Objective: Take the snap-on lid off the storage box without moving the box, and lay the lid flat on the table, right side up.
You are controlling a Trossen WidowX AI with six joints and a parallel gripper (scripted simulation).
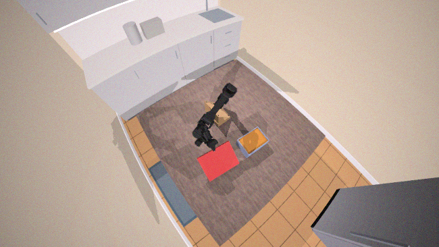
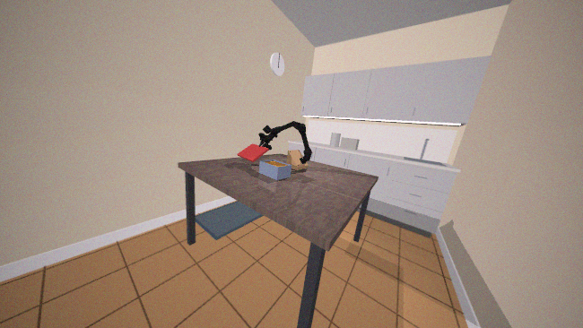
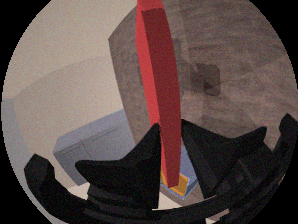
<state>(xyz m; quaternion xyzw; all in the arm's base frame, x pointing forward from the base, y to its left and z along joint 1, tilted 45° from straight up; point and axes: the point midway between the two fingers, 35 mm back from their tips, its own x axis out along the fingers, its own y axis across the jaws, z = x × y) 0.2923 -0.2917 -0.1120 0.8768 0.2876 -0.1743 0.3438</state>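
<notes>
Now: gripper tip 7 cm short of the red lid, 4 cm above it and 1 cm to the left of it. Round my gripper tip: blue storage box 30 cm to the left, 12 cm below, 11 cm ahead.
</notes>
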